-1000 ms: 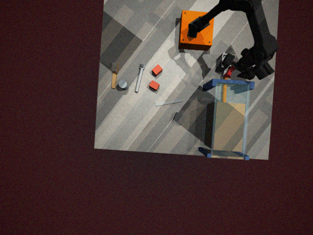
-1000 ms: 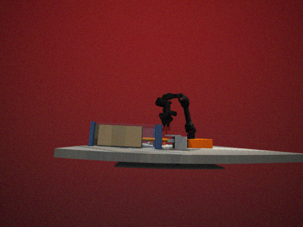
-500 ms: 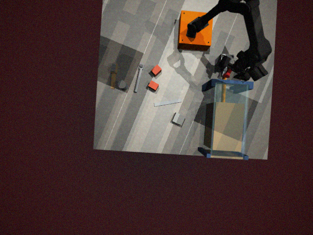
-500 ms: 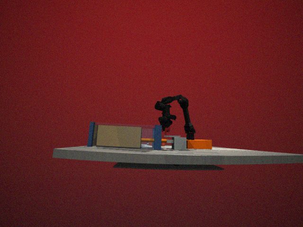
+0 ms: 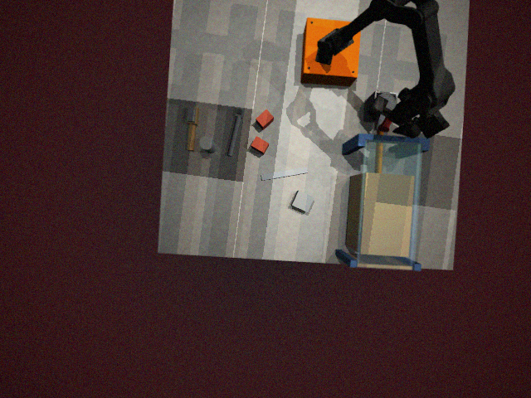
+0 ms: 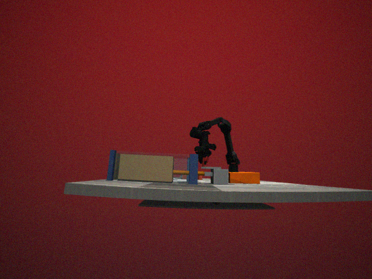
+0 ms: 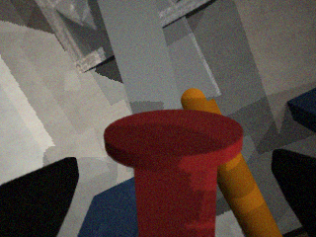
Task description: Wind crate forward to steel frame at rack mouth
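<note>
My gripper tip is now 20 mm below the red knob. Also, from my gripper tip: grey crank handle (40 mm behind, 10 mm below); winch (110 mm behind, 80 mm below, 10 mm to the right); blue frame (60 mm ahead, 30 mm to the left, 10 mm below).
</note>
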